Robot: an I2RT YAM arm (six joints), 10 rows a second.
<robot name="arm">
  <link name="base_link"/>
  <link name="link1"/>
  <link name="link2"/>
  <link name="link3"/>
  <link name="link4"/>
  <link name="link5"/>
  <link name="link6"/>
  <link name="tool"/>
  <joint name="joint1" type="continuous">
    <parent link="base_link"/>
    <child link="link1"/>
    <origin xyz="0 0 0.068"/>
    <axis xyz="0 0 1"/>
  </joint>
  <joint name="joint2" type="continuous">
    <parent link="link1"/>
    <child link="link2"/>
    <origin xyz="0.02 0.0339 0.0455"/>
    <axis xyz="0 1 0"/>
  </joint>
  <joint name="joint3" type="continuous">
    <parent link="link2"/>
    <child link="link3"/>
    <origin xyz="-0.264 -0.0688 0"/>
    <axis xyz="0 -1 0"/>
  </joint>
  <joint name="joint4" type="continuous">
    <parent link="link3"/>
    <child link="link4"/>
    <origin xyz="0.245 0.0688 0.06"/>
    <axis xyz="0 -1 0"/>
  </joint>
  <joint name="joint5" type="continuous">
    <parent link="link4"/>
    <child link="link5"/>
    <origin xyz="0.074 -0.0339 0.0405"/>
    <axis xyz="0 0 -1"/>
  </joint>
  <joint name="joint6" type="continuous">
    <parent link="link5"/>
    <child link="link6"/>
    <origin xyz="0.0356 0 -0.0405"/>
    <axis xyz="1 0 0"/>
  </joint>
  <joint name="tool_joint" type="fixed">
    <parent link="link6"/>
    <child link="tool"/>
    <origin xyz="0 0 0" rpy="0 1.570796 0"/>
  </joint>
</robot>
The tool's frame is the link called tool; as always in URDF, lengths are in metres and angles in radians. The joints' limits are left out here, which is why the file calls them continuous.
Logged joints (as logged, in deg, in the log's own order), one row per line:
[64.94, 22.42, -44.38, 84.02, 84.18, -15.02]
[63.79, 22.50, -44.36, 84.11, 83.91, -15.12]
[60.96, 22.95, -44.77, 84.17, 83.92, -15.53]
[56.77, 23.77, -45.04, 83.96, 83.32, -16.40]
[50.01, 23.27, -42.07, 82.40, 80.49, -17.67]
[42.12, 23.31, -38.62, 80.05, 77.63, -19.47]
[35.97, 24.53, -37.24, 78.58, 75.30, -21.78]
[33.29, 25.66, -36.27, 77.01, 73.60, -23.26]
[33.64, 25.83, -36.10, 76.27, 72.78, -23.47]
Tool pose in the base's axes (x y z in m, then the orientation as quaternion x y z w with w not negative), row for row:
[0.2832, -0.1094, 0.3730, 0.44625, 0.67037, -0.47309, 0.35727]
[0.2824, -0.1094, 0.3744, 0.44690, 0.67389, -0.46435, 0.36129]
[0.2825, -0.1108, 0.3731, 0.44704, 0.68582, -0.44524, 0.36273]
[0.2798, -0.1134, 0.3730, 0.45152, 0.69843, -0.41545, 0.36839]
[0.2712, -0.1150, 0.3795, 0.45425, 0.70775, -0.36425, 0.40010]
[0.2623, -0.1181, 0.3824, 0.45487, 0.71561, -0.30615, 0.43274]
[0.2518, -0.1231, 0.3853, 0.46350, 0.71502, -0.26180, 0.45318]
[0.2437, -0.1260, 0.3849, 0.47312, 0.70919, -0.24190, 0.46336]
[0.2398, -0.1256, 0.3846, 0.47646, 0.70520, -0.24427, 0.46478]
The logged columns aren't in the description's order. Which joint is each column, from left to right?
Columns, left to right: joint5, joint6, joint4, joint3, joint2, joint1.
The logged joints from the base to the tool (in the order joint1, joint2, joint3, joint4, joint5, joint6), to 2 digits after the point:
[-15.02, 84.18, 84.02, -44.38, 64.94, 22.42]
[-15.12, 83.91, 84.11, -44.36, 63.79, 22.50]
[-15.53, 83.92, 84.17, -44.77, 60.96, 22.95]
[-16.40, 83.32, 83.96, -45.04, 56.77, 23.77]
[-17.67, 80.49, 82.40, -42.07, 50.01, 23.27]
[-19.47, 77.63, 80.05, -38.62, 42.12, 23.31]
[-21.78, 75.30, 78.58, -37.24, 35.97, 24.53]
[-23.26, 73.60, 77.01, -36.27, 33.29, 25.66]
[-23.47, 72.78, 76.27, -36.10, 33.64, 25.83]

